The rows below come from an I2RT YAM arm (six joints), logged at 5 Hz.
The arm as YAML. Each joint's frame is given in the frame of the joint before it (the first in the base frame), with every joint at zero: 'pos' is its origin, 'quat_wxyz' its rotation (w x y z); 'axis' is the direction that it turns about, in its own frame. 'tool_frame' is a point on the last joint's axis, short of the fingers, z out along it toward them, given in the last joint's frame.
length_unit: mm
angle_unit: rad
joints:
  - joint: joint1
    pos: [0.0, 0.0, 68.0]
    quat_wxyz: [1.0, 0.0, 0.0, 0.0]
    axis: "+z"
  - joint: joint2
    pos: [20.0, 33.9, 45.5]
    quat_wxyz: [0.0, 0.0, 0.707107, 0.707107]
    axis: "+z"
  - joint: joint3
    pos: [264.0, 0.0, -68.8]
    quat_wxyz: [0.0, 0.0, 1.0, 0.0]
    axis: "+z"
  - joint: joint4
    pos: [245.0, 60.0, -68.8]
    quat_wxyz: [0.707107, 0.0, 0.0, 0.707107]
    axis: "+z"
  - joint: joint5
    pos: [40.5, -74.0, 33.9]
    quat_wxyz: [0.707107, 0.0, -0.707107, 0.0]
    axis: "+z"
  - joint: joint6
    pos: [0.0, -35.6, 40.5]
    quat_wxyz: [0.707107, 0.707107, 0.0, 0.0]
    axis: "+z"
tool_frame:
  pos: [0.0, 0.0, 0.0]
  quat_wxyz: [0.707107, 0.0, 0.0, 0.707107]
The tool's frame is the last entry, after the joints.
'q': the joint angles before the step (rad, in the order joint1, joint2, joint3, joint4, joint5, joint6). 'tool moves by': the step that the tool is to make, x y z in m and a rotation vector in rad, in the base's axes. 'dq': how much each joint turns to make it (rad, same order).
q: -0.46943 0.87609 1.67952 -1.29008 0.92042 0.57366
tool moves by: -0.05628 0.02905 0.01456 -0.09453 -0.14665 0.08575
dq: 0.05078 -0.13961 0.06294 0.01368 -0.02433 -0.05480
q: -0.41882 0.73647 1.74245 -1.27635 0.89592 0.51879
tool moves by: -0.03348 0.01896 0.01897 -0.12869 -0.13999 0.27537
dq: 0.04449 -0.07992 0.06285 0.13182 -0.22052 -0.13349
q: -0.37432 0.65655 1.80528 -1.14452 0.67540 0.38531
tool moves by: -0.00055 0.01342 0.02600 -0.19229 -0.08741 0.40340
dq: 0.01076 0.00912 0.05380 0.16259 -0.40643 -0.11660
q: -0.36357 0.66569 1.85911 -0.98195 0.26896 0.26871
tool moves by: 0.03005 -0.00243 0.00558 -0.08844 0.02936 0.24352
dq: 0.01226 0.03992 -0.04573 0.09521 -0.24590 -0.04165
